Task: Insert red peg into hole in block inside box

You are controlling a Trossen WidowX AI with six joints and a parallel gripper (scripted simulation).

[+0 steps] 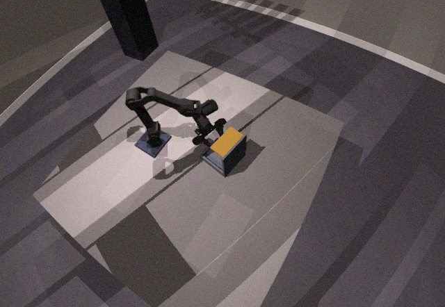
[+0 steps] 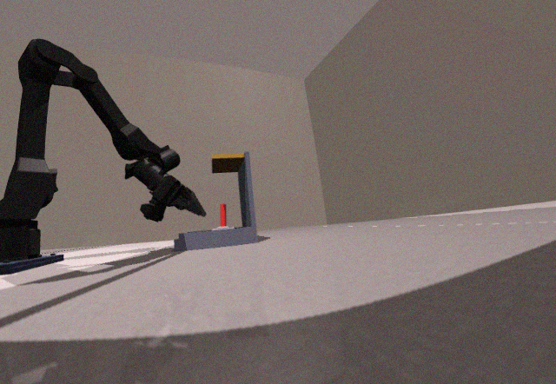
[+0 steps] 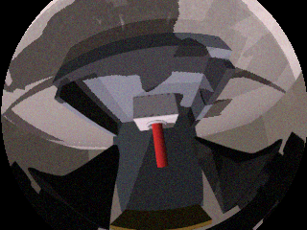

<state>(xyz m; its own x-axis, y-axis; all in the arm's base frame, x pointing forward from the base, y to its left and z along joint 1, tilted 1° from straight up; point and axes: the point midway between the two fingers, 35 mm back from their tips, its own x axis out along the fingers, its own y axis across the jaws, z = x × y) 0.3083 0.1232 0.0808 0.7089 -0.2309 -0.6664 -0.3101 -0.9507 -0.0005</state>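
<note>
My gripper tip is 50 mm short of the red peg, 20 mm above it and 10 mm to the left of it. From my gripper tip the other things lie so: back wall 100 mm ahead, 30 mm to the right, 30 mm above; roof 120 mm above, 60 mm ahead, 20 mm to the right.
</note>
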